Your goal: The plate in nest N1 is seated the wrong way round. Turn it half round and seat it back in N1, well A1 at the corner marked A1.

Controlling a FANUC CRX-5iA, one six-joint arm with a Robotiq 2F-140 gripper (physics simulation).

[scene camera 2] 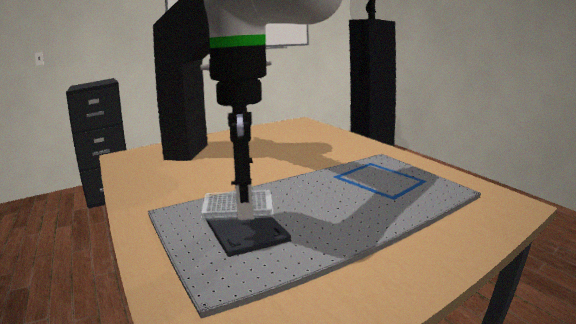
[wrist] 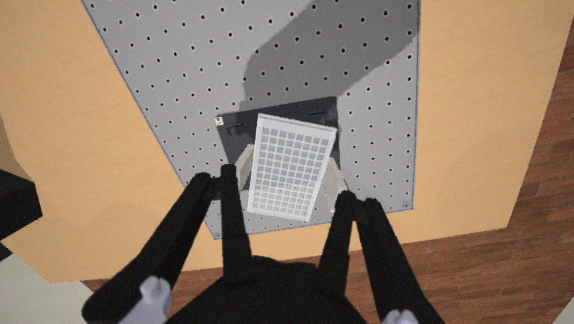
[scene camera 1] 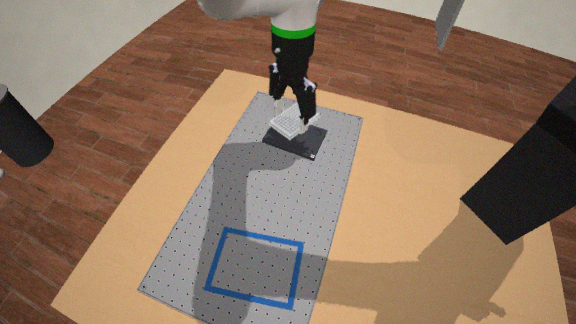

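Note:
The white plate (scene camera 1: 288, 122) (scene camera 2: 220, 204) (wrist: 291, 170) with a grid of wells is held in the air above the dark nest (scene camera 1: 300, 145) (scene camera 2: 250, 239) (wrist: 300, 109). My gripper (scene camera 1: 291, 118) (scene camera 2: 245, 210) (wrist: 289, 161) is shut on the plate, one pale finger pad against each long side. The plate looks about level and is turned at an angle to the nest. The nest lies flat, with a small white mark (scene camera 1: 313, 156) (wrist: 219, 121) at one corner. The plate covers part of the nest in the wrist view. The lettering of the mark and of the plate is too small to read.
The nest is on a grey perforated board (scene camera 1: 280, 200) (scene camera 2: 310, 200) (wrist: 380, 125) on a wooden table (scene camera 1: 400, 200) (scene camera 2: 500, 210). A blue rectangle outline (scene camera 1: 264, 237) (scene camera 2: 397, 173) is at the board's other end. A black pillar (scene camera 1: 525, 170) (scene camera 2: 182, 100) stands at the table.

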